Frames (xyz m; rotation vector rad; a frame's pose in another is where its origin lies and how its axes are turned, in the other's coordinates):
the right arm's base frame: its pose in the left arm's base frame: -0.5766 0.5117 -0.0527 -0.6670 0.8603 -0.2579
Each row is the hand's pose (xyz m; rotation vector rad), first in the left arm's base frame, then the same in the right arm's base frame.
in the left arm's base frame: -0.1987 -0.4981 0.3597 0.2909 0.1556 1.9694
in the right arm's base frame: 0.4575 -1.0590 0.0424 -0.1847 -1.0716 2.1795
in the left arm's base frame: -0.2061 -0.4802 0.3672 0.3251 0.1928 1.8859
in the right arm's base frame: 0.4399 -1.0496 0.0480 -0.1016 -1.0264 2.1339
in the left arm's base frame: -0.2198 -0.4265 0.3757 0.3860 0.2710 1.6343
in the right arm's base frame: 0.4009 -1.0130 0.0649 0.1078 -0.9214 1.9649
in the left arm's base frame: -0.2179 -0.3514 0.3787 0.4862 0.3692 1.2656
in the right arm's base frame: 0.3653 -0.9572 0.1005 0.4046 -0.7599 1.7143
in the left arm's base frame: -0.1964 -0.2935 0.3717 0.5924 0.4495 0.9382
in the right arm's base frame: 0.3564 -0.9092 0.1391 0.6640 -0.5997 1.4938
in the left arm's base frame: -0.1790 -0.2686 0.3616 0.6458 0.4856 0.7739
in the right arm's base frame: 0.3621 -0.8845 0.1586 0.7883 -0.5167 1.3806
